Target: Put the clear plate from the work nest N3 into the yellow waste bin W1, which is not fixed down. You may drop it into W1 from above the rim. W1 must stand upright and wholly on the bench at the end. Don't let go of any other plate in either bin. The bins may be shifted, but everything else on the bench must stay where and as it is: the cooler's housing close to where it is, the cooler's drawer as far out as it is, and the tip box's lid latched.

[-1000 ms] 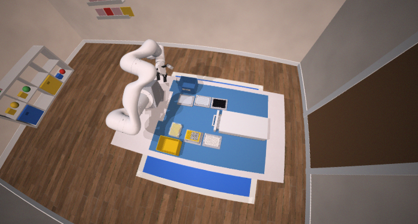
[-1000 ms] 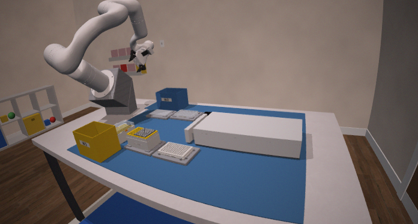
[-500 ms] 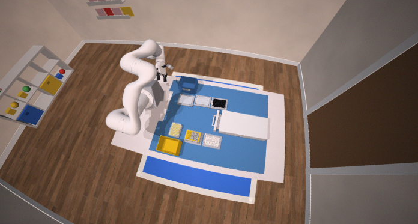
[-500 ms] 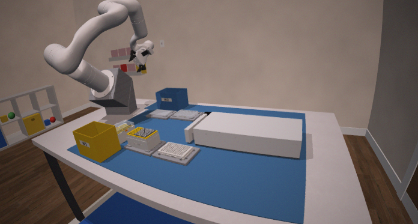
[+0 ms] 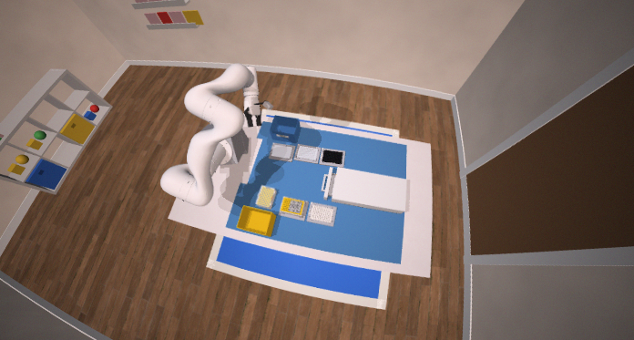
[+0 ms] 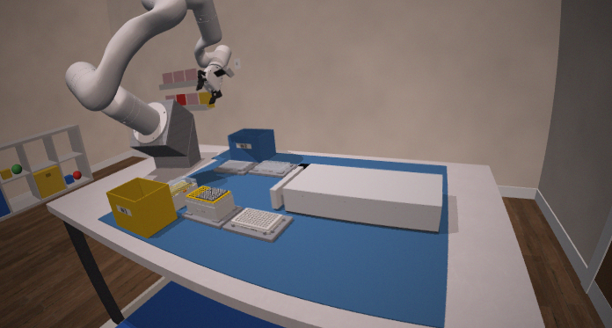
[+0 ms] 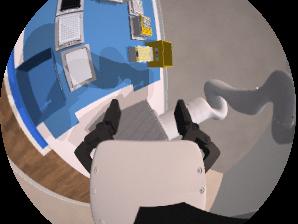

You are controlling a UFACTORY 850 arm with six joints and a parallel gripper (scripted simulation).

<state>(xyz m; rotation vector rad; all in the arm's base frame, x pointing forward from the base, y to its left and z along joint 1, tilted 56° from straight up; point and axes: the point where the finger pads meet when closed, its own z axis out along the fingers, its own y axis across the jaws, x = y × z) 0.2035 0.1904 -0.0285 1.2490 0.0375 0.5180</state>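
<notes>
My gripper is now 31 cm above the white plate, 28 cm short of it and 1 cm to the right of it. Also, from my hand: black plate 45 cm ahead, 31 cm below, 1 cm to the right; then yellow-topped tip box 38 cm to the right, 27 cm below, 23 cm ahead; then blue bin 29 cm below, 15 cm to the left, 11 cm ahead.
</notes>
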